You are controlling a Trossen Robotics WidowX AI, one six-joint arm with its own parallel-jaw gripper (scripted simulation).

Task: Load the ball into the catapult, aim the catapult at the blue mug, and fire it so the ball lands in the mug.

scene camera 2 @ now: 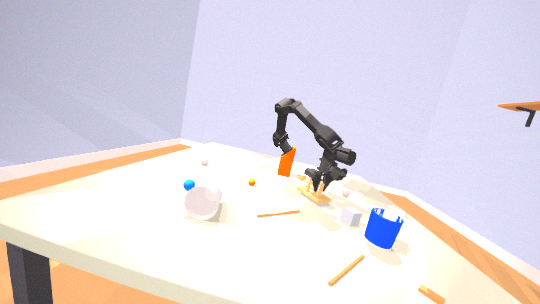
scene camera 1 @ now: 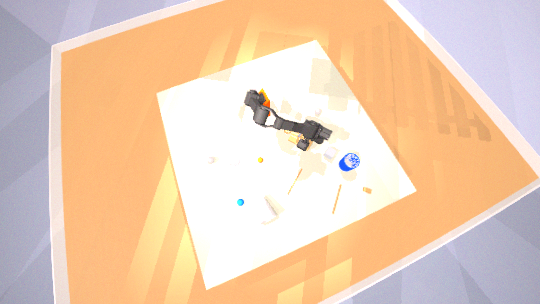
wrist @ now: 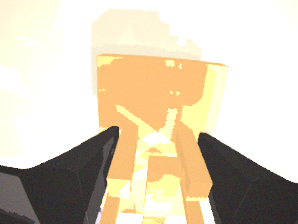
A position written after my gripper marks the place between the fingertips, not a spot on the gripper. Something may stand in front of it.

I see my gripper (scene camera 2: 319,191), a wooden catapult (wrist: 160,105) and a blue mug (scene camera 2: 383,226).
My gripper also shows in the wrist view (wrist: 158,136). The wrist view misses the blue mug: it is out of frame.
